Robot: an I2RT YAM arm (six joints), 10 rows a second.
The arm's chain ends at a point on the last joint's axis. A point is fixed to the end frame.
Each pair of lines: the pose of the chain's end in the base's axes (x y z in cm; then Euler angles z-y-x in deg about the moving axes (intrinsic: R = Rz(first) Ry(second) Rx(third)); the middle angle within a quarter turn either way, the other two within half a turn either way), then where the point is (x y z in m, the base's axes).
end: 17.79 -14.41 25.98 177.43 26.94 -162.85
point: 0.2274 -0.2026 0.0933
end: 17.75 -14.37 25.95 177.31 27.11 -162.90
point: 0.2274 -0.2022 0.0931
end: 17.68 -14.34 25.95 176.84 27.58 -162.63
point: 0.2274 -0.2032 0.0938
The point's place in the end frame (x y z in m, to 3 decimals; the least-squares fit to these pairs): 0.029 -0.003 0.181
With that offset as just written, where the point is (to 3 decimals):
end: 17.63 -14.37 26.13 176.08 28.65 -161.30
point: 0.228 -0.208 0.098
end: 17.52 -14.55 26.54 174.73 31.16 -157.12
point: 0.229 -0.224 0.109
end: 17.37 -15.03 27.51 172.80 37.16 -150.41
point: 0.233 -0.250 0.133
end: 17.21 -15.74 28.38 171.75 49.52 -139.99
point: 0.239 -0.287 0.173
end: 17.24 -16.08 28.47 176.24 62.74 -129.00
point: 0.249 -0.309 0.208
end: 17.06 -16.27 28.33 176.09 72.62 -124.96
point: 0.248 -0.318 0.225
